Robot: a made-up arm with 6 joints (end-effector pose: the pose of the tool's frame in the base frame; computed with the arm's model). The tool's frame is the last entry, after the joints.
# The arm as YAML. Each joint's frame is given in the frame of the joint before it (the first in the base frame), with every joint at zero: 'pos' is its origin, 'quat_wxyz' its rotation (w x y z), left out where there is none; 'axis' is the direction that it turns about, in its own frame. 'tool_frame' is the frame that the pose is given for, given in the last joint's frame.
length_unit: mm
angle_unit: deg
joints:
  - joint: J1
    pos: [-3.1, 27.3, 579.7]
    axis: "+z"
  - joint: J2
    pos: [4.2, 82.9, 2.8]
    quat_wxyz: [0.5, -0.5, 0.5, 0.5]
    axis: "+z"
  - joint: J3
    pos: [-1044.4, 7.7, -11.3]
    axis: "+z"
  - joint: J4
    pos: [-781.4, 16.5, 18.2]
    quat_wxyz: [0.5, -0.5, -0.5, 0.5]
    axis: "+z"
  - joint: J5
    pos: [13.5, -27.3, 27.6]
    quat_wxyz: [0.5, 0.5, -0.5, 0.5]
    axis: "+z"
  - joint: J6
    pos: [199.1, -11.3, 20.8]
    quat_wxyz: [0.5, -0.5, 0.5, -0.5]
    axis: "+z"
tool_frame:
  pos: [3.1, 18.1, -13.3]
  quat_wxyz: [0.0, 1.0, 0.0, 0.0]
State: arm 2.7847 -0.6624 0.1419 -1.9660 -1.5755 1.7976
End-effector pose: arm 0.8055 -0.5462 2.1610 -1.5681 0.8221 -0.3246
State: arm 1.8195 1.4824 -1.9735 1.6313 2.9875 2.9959
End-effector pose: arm -0.2724 0.6555 1.1954 0.4823 0.1624 0.4829
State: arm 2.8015 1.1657 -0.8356 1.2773 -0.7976 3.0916
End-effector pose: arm -1.0721 0.4439 1.9244 0.9434 -2.3767 0.7933
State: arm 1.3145 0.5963 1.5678 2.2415 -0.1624 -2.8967
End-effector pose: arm 0.3535 1.4062 0.9252 0.2010 -1.0022 1.7622
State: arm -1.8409 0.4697 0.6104 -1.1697 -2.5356 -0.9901
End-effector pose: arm -0.0899 -1.0143 1.8336 1.5924 0.6005 -1.9207
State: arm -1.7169 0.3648 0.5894 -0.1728 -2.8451 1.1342
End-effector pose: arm 0.0124 -0.8231 1.9922 0.4325 1.7403 -2.4910
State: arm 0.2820 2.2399 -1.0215 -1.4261 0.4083 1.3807
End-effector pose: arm 1.6760 0.5459 0.2459 -0.0490 -1.8391 -0.1554
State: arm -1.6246 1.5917 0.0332 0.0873 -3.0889 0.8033
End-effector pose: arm 0.0277 -1.6501 0.5768 0.8793 1.8102 -1.6637
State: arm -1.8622 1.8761 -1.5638 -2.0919 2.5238 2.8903
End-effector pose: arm -0.3727 -1.1116 0.9064 0.6233 0.5336 -0.4454
